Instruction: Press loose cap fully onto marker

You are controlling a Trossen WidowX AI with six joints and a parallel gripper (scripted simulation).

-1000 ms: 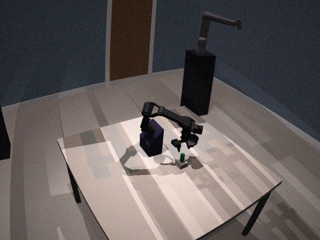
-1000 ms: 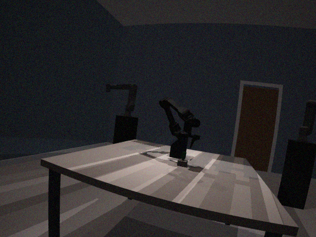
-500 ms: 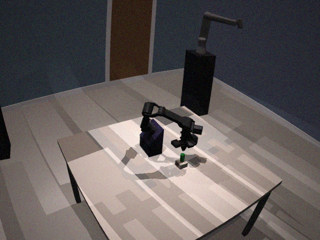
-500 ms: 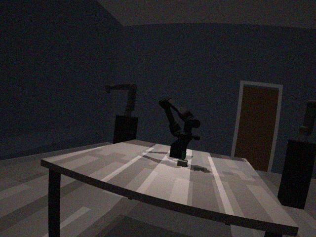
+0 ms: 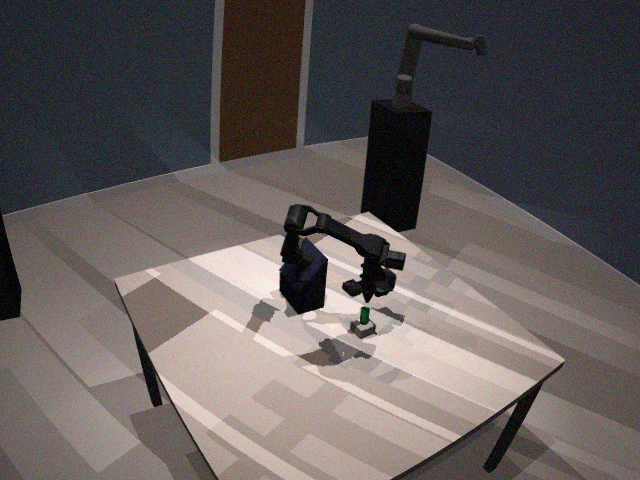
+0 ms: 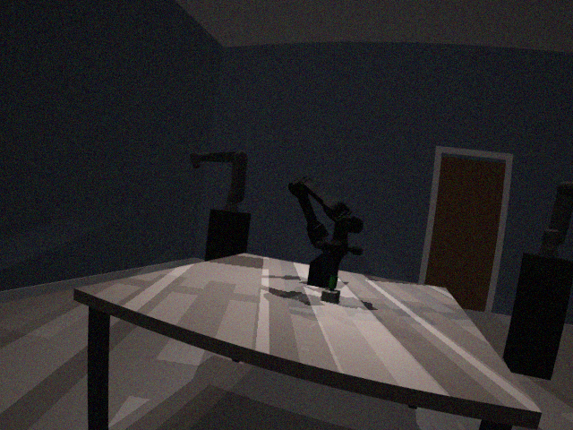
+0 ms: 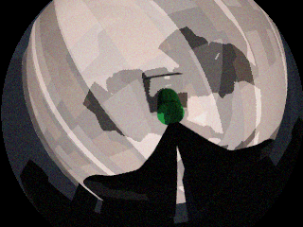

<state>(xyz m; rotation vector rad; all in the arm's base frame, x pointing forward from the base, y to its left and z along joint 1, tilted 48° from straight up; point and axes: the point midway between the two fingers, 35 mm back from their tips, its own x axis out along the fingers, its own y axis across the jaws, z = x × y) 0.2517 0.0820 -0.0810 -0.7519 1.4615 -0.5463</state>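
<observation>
Right now my gripper tip is 50 mm above the green cap. Round my gripper tip: grey holder block (110 mm below).
</observation>
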